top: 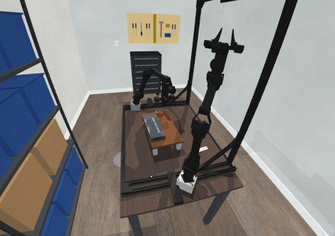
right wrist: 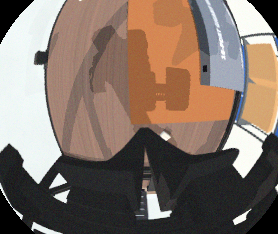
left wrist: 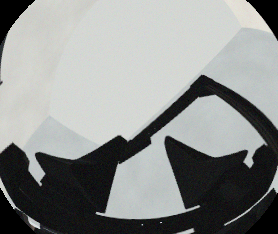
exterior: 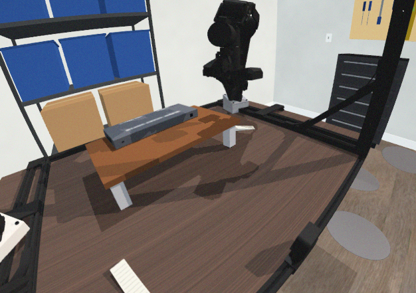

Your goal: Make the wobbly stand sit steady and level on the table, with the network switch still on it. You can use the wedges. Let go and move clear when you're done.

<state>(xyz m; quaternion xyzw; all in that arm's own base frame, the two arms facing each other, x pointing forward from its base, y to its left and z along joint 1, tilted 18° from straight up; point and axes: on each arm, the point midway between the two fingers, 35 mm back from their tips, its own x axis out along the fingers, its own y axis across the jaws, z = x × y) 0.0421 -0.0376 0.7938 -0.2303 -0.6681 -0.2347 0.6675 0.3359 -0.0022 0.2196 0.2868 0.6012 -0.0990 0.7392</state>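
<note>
My left hand is 30 mm past the white wedge and 790 mm above it. Round my left hand: grey network switch 260 mm ahead, 300 mm to the right, 680 mm below; stand 200 mm ahead, 300 mm to the right, 750 mm below.
</note>
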